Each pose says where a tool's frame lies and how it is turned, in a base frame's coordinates. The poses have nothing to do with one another.
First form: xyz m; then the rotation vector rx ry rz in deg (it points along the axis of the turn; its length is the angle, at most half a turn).
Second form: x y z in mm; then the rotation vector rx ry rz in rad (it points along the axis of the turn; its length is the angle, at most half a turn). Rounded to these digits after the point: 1 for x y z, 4 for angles.
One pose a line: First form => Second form
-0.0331 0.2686 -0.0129 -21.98 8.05 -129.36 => -33.1 268.6 -12.9 -0.3836 0.1405 -2.2578
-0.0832 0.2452 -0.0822 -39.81 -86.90 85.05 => -83.2 245.2 -82.2 -0.6948 -1.5167 1.4844
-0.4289 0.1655 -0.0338 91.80 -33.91 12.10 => -428.9 165.5 -33.8 1.6022 -0.5918 0.2112
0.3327 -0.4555 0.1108 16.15 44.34 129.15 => 332.7 -455.5 110.8 0.2819 0.7739 2.2541
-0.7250 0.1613 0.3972 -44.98 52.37 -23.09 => -725.0 161.3 397.2 -0.7850 0.9140 -0.4030
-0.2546 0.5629 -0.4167 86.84 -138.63 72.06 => -254.6 562.9 -416.7 1.5156 -2.4195 1.2577
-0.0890 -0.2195 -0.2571 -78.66 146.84 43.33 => -89.0 -219.5 -257.1 -1.3729 2.5628 0.7563
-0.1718 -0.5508 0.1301 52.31 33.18 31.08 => -171.8 -550.8 130.1 0.9130 0.5791 0.5424
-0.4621 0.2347 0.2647 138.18 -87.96 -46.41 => -462.1 234.7 264.7 2.4117 -1.5352 -0.8100
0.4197 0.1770 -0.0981 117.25 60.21 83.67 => 419.7 177.0 -98.1 2.0464 1.0509 1.4603
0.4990 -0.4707 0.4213 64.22 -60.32 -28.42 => 499.0 -470.7 421.3 1.1209 -1.0528 -0.4960
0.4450 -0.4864 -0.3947 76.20 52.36 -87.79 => 445.0 -486.4 -394.7 1.3299 0.9139 -1.5322
